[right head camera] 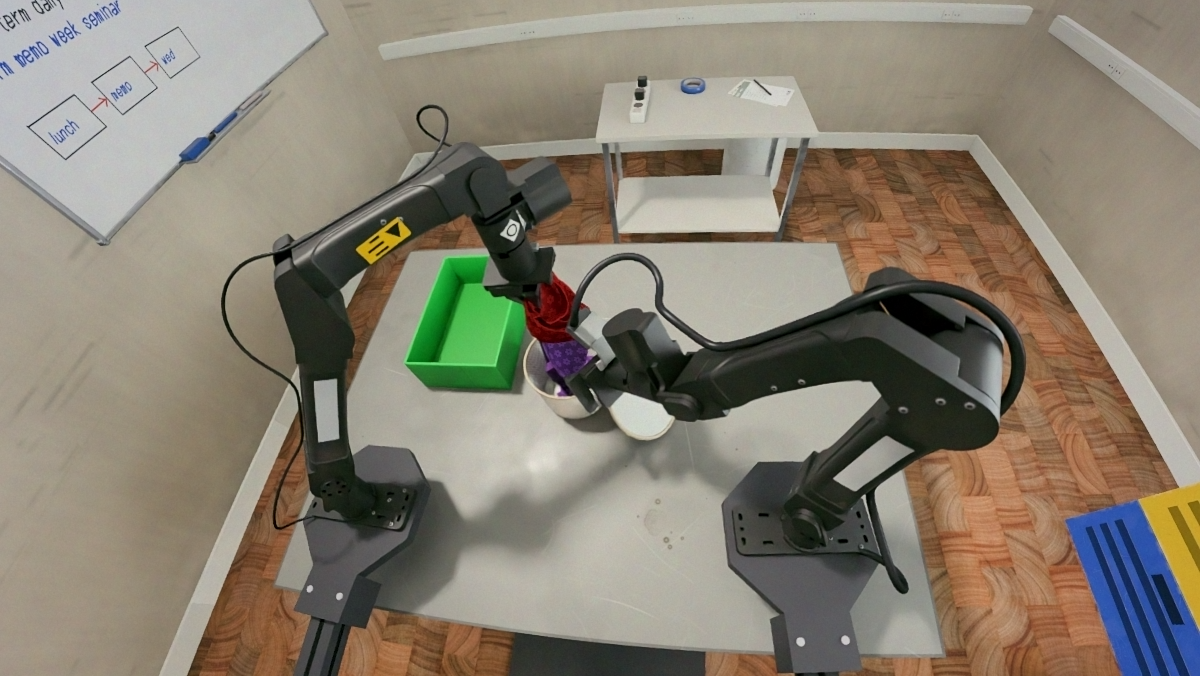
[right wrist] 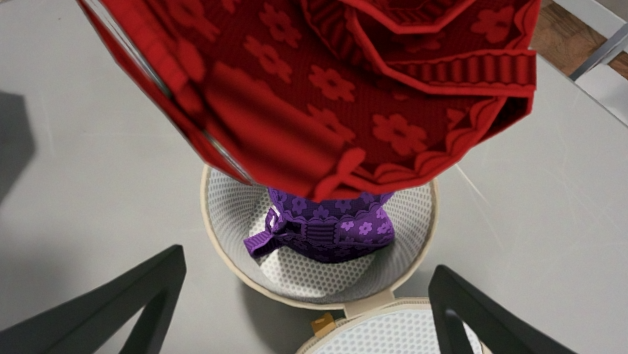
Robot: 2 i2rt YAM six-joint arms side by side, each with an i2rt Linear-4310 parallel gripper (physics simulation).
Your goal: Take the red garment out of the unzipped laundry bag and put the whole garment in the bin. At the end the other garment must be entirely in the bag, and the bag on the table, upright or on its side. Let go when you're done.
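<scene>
The red garment (right head camera: 553,309) (right wrist: 300,115) hangs bunched above the bag from my left gripper (right head camera: 534,291), which is shut on it. The purple garment (right head camera: 564,356) (right wrist: 325,230) is partly inside the round white mesh laundry bag (right head camera: 574,408) (right wrist: 222,225); its upper part rises to the underside of the red garment, where the red cloth hides it. The bag stands upright, its lid (right head camera: 643,418) (right wrist: 385,332) folded open beside it. My right gripper (right head camera: 581,384) (right wrist: 310,266) is open over the near side of the bag, with no cloth between its fingers.
The green bin (right head camera: 463,376) stands left of the bag, close beside it. My right arm reaches in from the right above the lid. The grey table (right head camera: 587,537) carries both arm bases along its near side. A white side table (right head camera: 713,121) stands beyond it.
</scene>
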